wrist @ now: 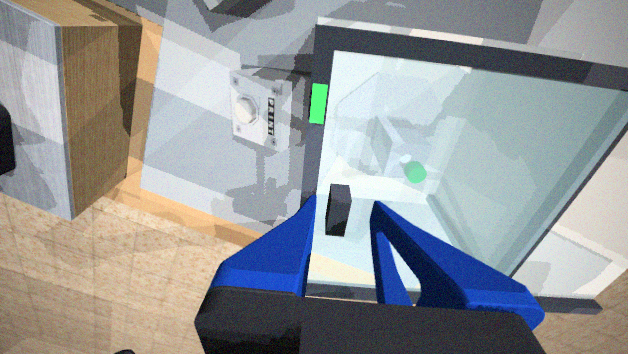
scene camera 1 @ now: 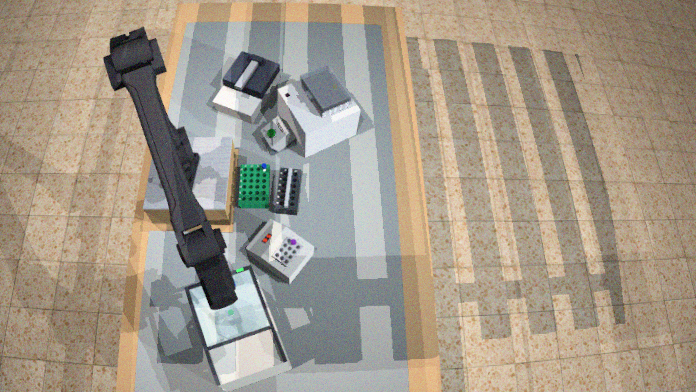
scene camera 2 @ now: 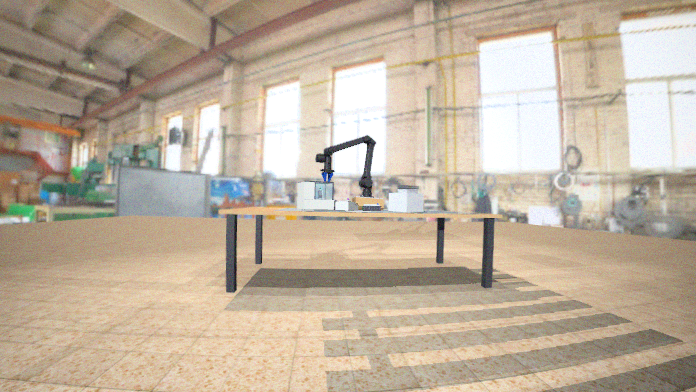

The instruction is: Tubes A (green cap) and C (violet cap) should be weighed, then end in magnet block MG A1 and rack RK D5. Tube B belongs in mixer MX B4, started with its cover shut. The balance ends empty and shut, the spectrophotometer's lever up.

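Frame: origin at the arm's base, x left, y down, z back, level; metres.
Seen in the pictures: gripper, fingertip midpoint: (wrist: 343,207); arm's base, link origin: (scene camera 2: 366,198).
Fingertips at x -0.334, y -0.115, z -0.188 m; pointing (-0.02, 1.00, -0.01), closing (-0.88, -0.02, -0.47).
Offsets run from my fingertips to a thing's top centre. "pt": to the spot under its first point.
My gripper (wrist: 343,207) (scene camera 2: 327,179) is partly open and empty, above the glass-topped balance @[dx -0.046, dy -0.009, dz -0.022 m] (scene camera 1: 240,338) (scene camera 2: 304,196) (wrist: 450,52). In the wrist view its blue fingertips lie on either side of a small black handle @[pt dx +0.005, dy -0.009, dz -0.003 m] (wrist: 339,210) on the glass; contact is not clear. The glass spans the chamber top. Tube A's green cap (scene camera 1: 231,312) (wrist: 415,172) shows through it, inside the balance. Tube C's violet cap @[dx +0.172, dy +0.126, dz -0.148 m] (scene camera 1: 293,242) is in a white block @[dx +0.164, dy +0.144, dz -0.111 m] (scene camera 1: 260,246) with holes. Tube B's blue cap @[dx +0.406, dy +0.159, dz -0.036 m] (scene camera 1: 264,166) is at a far corner of the green rack @[dx +0.355, dy +0.184, dz -0.012 m] (scene camera 1: 254,205). The dark magnet block @[pt dx +0.283, dy +0.186, dz -0.116 m] (scene camera 1: 286,210) stands beside it.
A white device with a dark cover @[dx +0.695, dy +0.112, dz +0.067 m] (scene camera 1: 267,80) and a large white instrument @[dx +0.574, dy +0.024, dz -0.136 m] (scene camera 1: 327,132) with a grey top stand at the far end. A small box with a green button @[dx +0.511, dy +0.139, dz -0.043 m] (scene camera 1: 271,133) is beside them. The PRINT button box @[pt dx +0.060, dy +0.146, dz +0.059 m] (wrist: 257,135) is next to the balance. The wood-sided plinth (wrist: 95,115) is near the arm.
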